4 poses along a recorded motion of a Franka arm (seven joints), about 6.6 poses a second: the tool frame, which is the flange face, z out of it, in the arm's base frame.
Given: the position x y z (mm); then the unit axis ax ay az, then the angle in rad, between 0 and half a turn.
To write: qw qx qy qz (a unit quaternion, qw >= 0); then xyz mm. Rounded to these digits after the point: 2 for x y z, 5 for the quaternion.
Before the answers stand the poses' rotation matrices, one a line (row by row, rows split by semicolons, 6 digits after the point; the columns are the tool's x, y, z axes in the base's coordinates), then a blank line. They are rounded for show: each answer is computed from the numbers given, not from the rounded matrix.
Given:
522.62 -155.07 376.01 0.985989 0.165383 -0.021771 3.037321
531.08 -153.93 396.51 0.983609 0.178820 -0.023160 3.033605
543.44 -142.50 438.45 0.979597 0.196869 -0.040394 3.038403
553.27 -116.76 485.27 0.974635 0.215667 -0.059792 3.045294
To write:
0.944500 0.327512 -0.025602; 0.322980 -0.940014 -0.109806; -0.060029 0.095443 -0.993623
0.935163 0.353250 -0.026155; 0.348257 -0.930408 -0.114270; -0.064701 0.097753 -0.993105
0.919437 0.388840 -0.058650; 0.380518 -0.917372 -0.116767; -0.099208 0.085043 -0.991426
0.900057 0.425168 -0.095544; 0.413670 -0.902558 -0.119442; -0.137017 0.067980 -0.988233

0.05211 0.98465 0.16516 -0.02174 522.62 -155.07 376.01
0.05397 0.98218 0.17856 -0.02313 531.08 -153.93 396.51
0.05157 0.97829 0.19661 -0.04034 543.44 -142.50 438.45
0.04813 0.97351 0.21542 -0.05972 553.27 -116.76 485.27

